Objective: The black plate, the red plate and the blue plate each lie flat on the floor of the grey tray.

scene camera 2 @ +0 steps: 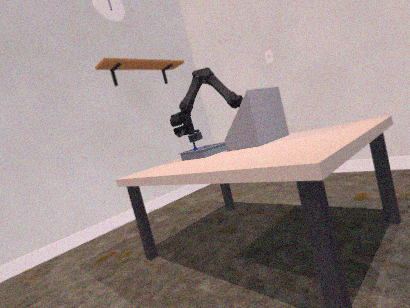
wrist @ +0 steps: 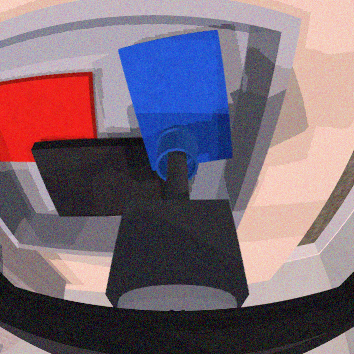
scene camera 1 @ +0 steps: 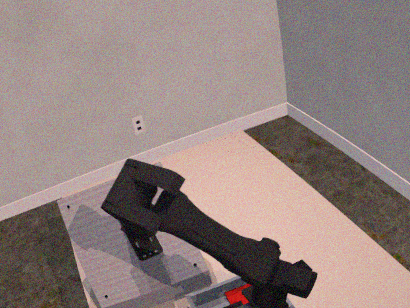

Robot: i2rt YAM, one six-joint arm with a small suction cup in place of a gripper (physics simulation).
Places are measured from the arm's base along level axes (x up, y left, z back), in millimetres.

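Pixels of known places: hand, tool point: [wrist: 176, 137]; arm's base, link origin: [scene camera 2: 251, 109].
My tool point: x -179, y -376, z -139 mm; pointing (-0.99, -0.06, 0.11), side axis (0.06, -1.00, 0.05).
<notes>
For each thing: its top centre in the pictures, then the offset to it from my tool point. Level surfaces: height alone.
- blue plate, top centre: [wrist: 182, 110] dx +14, dy -4, dz -29 mm
- grey tray, top centre: [wrist: 84, 178] [scene camera 2: 203, 147] dx +28, dy +66, dz +8 mm
- black plate, top centre: [wrist: 111, 193] dx +8, dy +58, dz +44 mm
- red plate, top centre: [wrist: 30, 125] [scene camera 1: 245, 300] dx -8, dy +117, dz -23 mm
- pale table, surface height: dx -22 mm
My suction cup [scene camera 2: 195, 148] [wrist: 177, 162] holds the blue plate [wrist: 177, 80] near one end, low over the right part of the grey tray [scene camera 1: 212, 289] [scene camera 2: 212, 150] [wrist: 291, 45]. The blue plate overlaps the right end of the black plate [wrist: 95, 182] in the wrist view; whether they touch is unclear. The black plate lies in the tray and covers a corner of the red plate [scene camera 1: 236, 294] [wrist: 47, 115], seemingly resting on it. The red plate lies at the tray's left in the wrist view. The arm hides the cup and blue plate in scene camera 1.
The arm stands on a large grey block [scene camera 1: 102, 260] [scene camera 2: 270, 117] beside the tray, on the pale table [scene camera 1: 300, 210] [scene camera 2: 260, 162]. A wooden shelf [scene camera 2: 140, 64] and a clock [scene camera 2: 109, 9] hang on the wall.
</notes>
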